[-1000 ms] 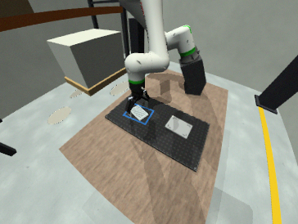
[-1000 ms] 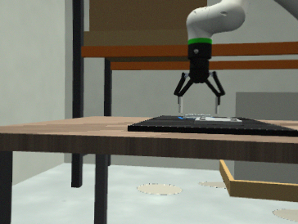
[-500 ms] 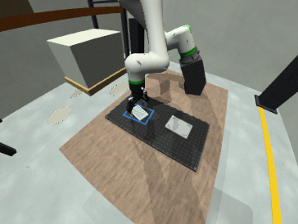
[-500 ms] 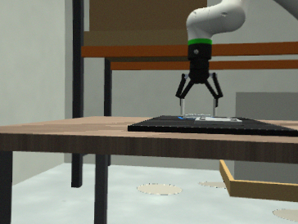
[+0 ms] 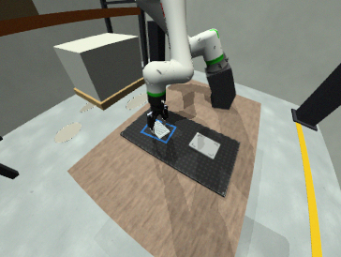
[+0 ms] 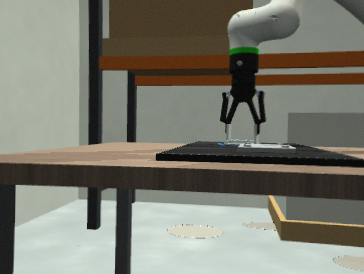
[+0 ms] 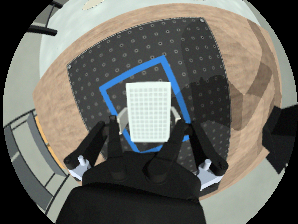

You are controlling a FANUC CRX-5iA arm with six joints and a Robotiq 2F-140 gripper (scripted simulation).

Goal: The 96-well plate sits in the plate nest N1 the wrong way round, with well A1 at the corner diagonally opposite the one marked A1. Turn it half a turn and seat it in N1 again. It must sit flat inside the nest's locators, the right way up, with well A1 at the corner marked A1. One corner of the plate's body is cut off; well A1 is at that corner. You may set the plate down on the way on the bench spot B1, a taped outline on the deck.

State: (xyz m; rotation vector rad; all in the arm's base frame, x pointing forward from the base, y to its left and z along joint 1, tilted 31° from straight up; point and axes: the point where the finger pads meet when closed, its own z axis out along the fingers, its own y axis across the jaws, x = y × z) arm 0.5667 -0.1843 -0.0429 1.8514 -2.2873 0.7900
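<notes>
The grey plate nest N1 lies 31 cm to the left of my hand, 5 cm behind it and 2 cm below it. The rest, counted from my hand: white 96-well plate (2 cm below).
</notes>
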